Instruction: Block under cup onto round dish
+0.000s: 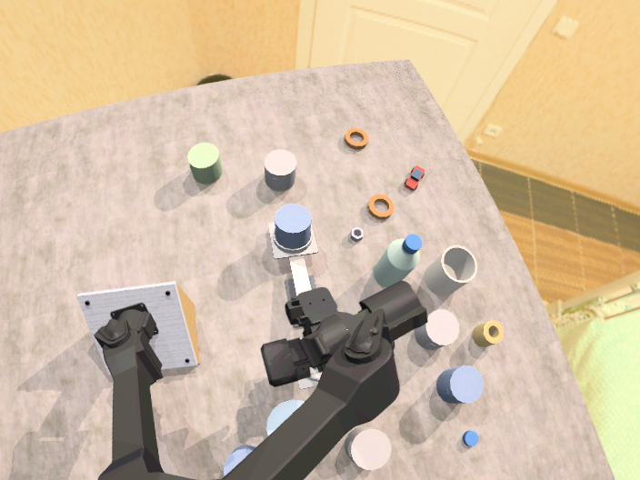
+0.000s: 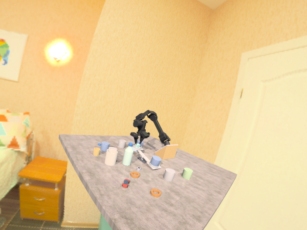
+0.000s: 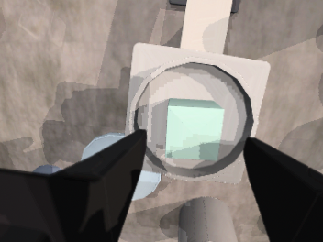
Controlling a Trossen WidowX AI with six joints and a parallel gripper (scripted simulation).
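Right now my gripper tip is 2 cm above the pale teal block. From my gripper tip the other things lie so: nut 17 cm ahead, 23 cm to the left, 10 cm below; then balance beam 2 cm ahead, 12 cm to the left, 7 cm below; then round pale blue dish 8 cm behind, 11 cm to the right, 10 cm below.
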